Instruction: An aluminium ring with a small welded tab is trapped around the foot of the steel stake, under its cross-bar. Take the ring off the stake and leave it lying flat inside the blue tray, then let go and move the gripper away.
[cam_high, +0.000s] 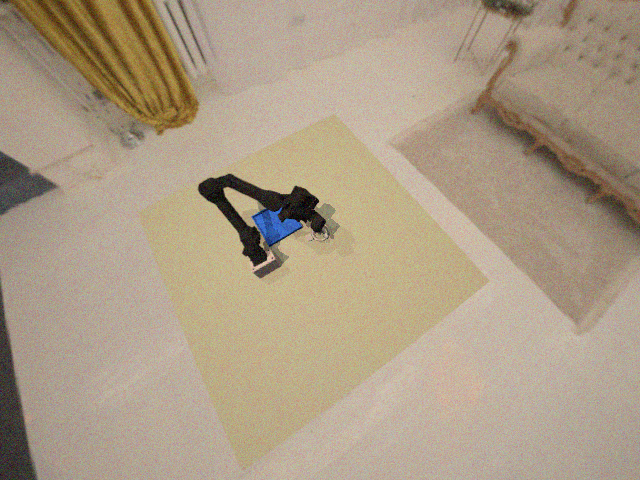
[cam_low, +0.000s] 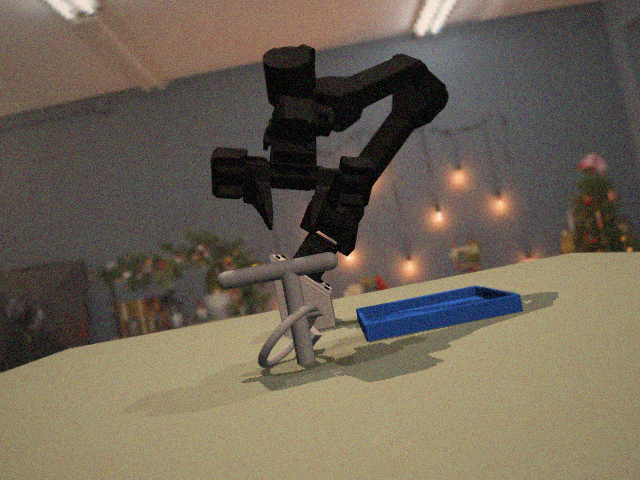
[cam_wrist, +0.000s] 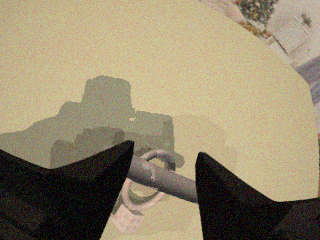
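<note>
Now: gripper tip 12 cm above the aluminium ring, 3 cm to the left of it and 2 cm past it. The rest, counted from my gripper tip: blue tray: 18 cm behind, 14 cm to the left, 14 cm below.
</note>
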